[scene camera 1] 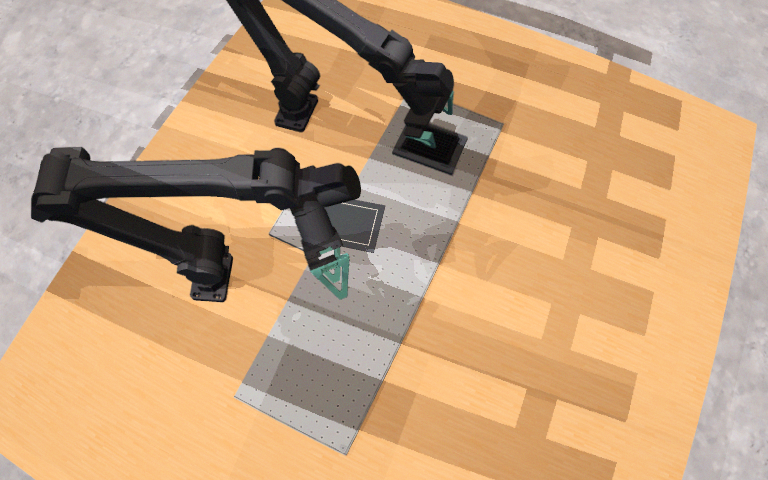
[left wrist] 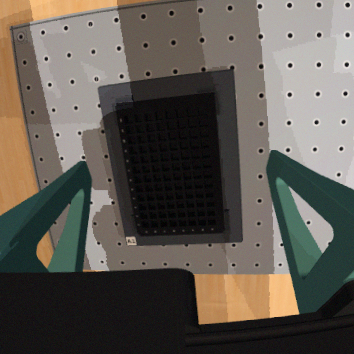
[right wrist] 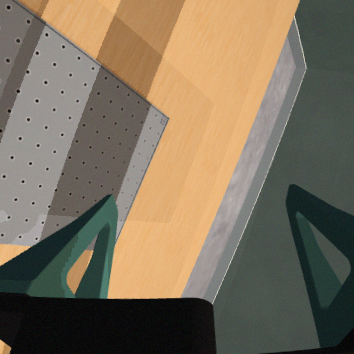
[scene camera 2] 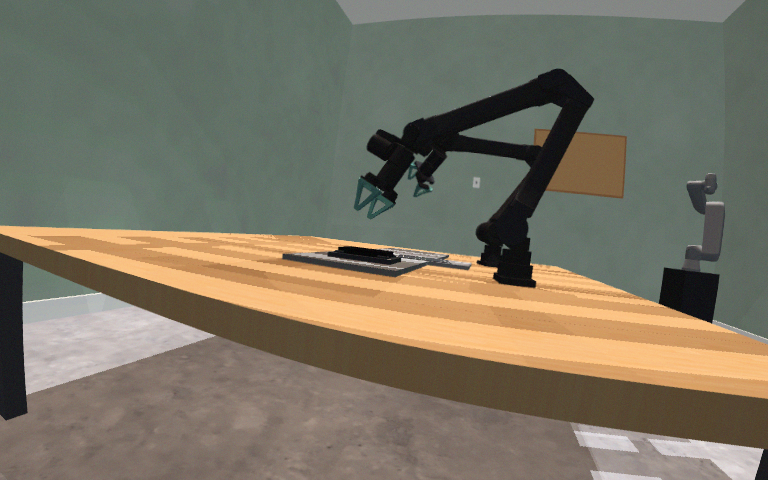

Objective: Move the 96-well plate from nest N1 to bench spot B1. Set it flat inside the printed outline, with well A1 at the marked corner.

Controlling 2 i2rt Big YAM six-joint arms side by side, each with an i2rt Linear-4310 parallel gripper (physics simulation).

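Pixels of known places: left gripper, fingertip midpoint: (scene camera 1: 441, 130) (left wrist: 178, 163) (scene camera 2: 362, 214); right gripper, fingertip midpoint: (scene camera 1: 339, 289) (right wrist: 200, 197) (scene camera 2: 411, 187); left arm's base, origin of the base link: (scene camera 1: 296, 112) (scene camera 2: 513, 282); right arm's base, origin of the base link: (scene camera 1: 212, 277) (scene camera 2: 490, 265).
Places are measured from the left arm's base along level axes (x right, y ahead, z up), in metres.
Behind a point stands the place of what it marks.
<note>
The black 96-well plate (scene camera 1: 443, 151) {x 0.023, y 0.414, z 0.029 m} (scene camera 2: 365, 251) {x -0.033, y 0.369, z 0.036 m} (left wrist: 172, 170) {x 0.011, y 0.377, z 0.038 m} sits in the dark nest (scene camera 1: 400, 152) {x 0.057, y 0.311, z 0.025 m} (scene camera 2: 390, 260) {x -0.054, y 0.302, z 0.023 m} (left wrist: 231, 150) {x 0.064, y 0.383, z 0.025 m}. A small A1 label (left wrist: 131, 241) {x -0.051, y 0.305, z 0.025 m} marks the nest's lower left corner in the left wrist view. My left gripper (scene camera 1: 442, 130) {x 0.033, y 0.403, z 0.129 m} (scene camera 2: 364, 213) {x 0.033, y 0.403, z 0.129 m} (left wrist: 178, 163) {x 0.033, y 0.403, z 0.129 m} is open above the plate, its fingers spread past the plate's two long sides. My right gripper (scene camera 1: 341, 291) {x 0.524, y 0.333, z 0.278 m} (scene camera 2: 414, 187) {x 0.524, y 0.333, z 0.278 m} (right wrist: 200, 197) {x 0.524, y 0.333, z 0.278 m} is open and empty, high above the perforated board. The white printed outline (scene camera 1: 374, 227) {x 0.272, y 0.311, z 0.014 m} lies on a dark pad (scene camera 1: 356, 225) {x 0.281, y 0.269, z 0.015 m}; my right arm hides its left part in scene camera 1.
The perforated metal board (scene camera 1: 334, 362) {x 0.608, y 0.328, z 0.013 m} (left wrist: 305, 110) {x 0.135, y 0.405, z 0.013 m} (right wrist: 65, 135) {x 0.595, y 0.330, z 0.013 m} lies on the wooden table (scene camera 1: 470, 339) {x 0.465, y 0.600, z 0.000 m} (scene camera 2: 283, 305) {x -0.508, y 0.346, z 0.000 m} (right wrist: 200, 75) {x 0.859, y 0.531, z 0.000 m}. My right arm (scene camera 1: 169, 178) {x 0.499, y 0.054, z 0.491 m} reaches over the pad. The table's edge and the floor beyond show in the right wrist view.
</note>
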